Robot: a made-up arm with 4 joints.
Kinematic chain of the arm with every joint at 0, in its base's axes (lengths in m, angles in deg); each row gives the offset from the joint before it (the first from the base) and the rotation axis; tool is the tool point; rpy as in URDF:
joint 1: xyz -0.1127 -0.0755 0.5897 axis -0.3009 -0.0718 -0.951
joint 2: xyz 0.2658 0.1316 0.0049 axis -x
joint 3: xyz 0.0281 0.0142 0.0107 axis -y
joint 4: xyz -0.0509 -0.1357 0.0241 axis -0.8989 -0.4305 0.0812
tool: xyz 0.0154 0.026 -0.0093 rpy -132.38 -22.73 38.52
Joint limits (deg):
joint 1: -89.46..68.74
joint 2: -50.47..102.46
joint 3: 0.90..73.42
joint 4: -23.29..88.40
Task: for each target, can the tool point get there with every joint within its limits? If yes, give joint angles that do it. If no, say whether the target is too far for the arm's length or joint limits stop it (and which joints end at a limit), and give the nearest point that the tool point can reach.
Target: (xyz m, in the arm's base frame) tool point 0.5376 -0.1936 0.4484
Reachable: no: too far | nearest point 0.1758 -0.1304 0.5066 | short by 0.372 m
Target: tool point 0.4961 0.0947 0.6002
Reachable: no: too far | nearest point 0.1944 0.0094 0.6712 | short by 0.321 m
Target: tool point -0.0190 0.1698 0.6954
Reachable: yes | joints -69.71 37.84 52.21 64.50
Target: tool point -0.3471 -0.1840 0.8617
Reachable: no: joint limits stop it (at a limit: joint 1, joint 2, joint 4) | nearest point -0.2187 0.1532 0.7910 | short by 0.368 m
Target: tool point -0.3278 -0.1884 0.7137
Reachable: no: joint limits stop it (at a limit: joint 1, joint 4) | nearest point 0.0152 -0.2973 0.6715 | short by 0.362 m
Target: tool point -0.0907 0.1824 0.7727
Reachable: yes | joints -75.99 83.28 59.43 67.82
